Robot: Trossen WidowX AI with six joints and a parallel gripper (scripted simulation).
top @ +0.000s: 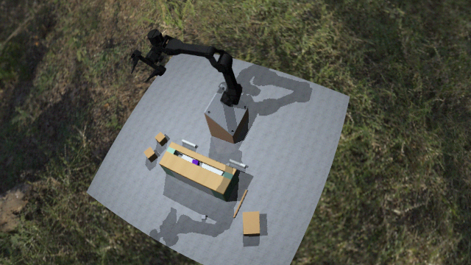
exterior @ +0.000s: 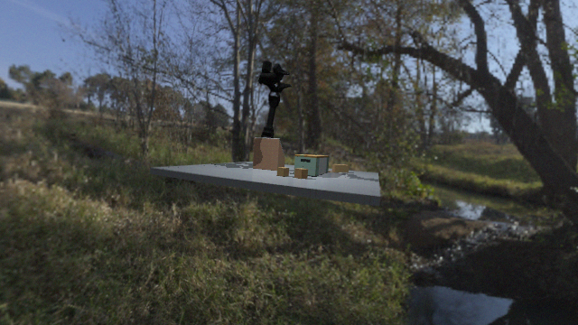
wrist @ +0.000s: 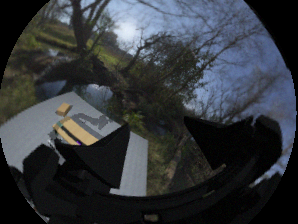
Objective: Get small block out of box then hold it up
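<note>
My gripper tip is now 110 mm short of the purple block, 220 mm to the right of it and 510 mm above it. From my gripper tip the other things lie so: tan box (320 mm ahead, 590 mm to the left, 570 mm below); thin wooden stick (220 mm ahead, 500 mm to the left, 590 mm below).
</note>
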